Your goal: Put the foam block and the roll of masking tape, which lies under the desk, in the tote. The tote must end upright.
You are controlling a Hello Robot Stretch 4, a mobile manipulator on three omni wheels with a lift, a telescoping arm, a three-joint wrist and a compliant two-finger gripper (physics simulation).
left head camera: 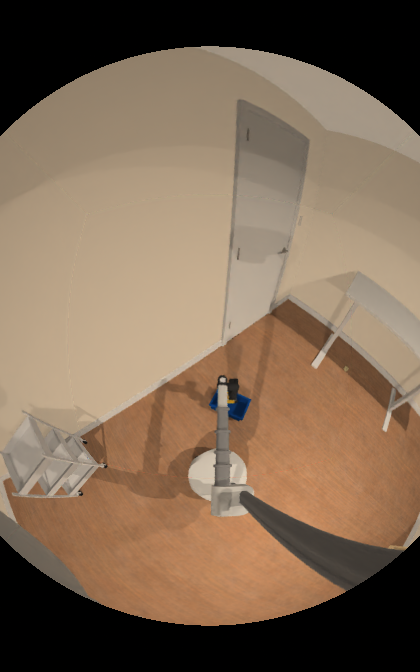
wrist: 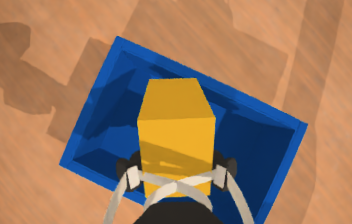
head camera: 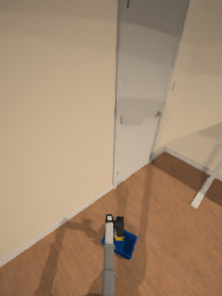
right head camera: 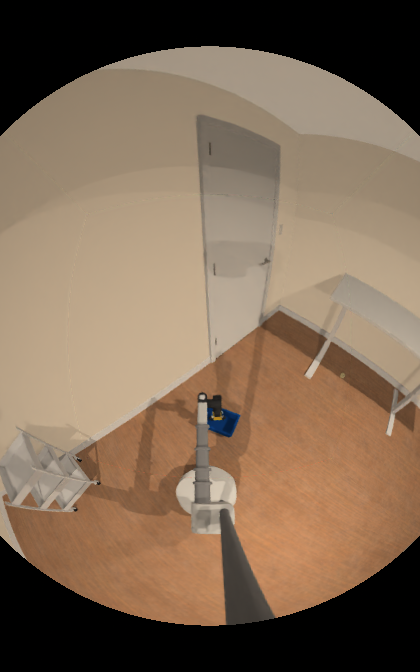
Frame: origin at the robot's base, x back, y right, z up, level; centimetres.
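Seen in the pictures: gripper, fingertip midpoint: (wrist: 177, 163) (head camera: 118, 239).
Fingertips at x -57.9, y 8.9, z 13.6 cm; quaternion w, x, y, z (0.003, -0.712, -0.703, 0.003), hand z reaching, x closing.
Pixels of each thing's top centre, then the offset from my fingertips to it.
- blue tote, middle of its top: (wrist: 184, 145) (head camera: 119, 239) dx -1.4, dy +1.1, dz -4.4 cm
- yellow foam block, middle of its top: (wrist: 175, 134) (head camera: 118, 231) dx -4.0, dy -0.2, dz +7.5 cm
The blue tote (head camera: 131, 246) (left head camera: 242, 408) (right head camera: 230, 424) (wrist: 93, 100) stands upright on the floor below my arm's end. My gripper (wrist: 177, 163) is shut on the yellow foam block (head camera: 119, 238) (left head camera: 231, 399) (right head camera: 217, 417) (wrist: 176, 137), one finger on each side. In the wrist view the block shows two faces and overlaps the tote's interior, left of its middle. Its exact height relative to the rim is unclear. The roll of masking tape (left head camera: 346, 368) (right head camera: 342, 375) is a tiny pale thing on the floor under the desk (left head camera: 385, 305) (right head camera: 375, 305).
A grey door (head camera: 142, 100) (left head camera: 265, 215) (right head camera: 240, 220) and the wall lie beyond the tote. A white shelf cart (left head camera: 47, 496) (right head camera: 40, 509) stands at the left by the wall. A desk leg (head camera: 201, 194) (left head camera: 330, 345) (right head camera: 320, 356) stands on the floor at the right.
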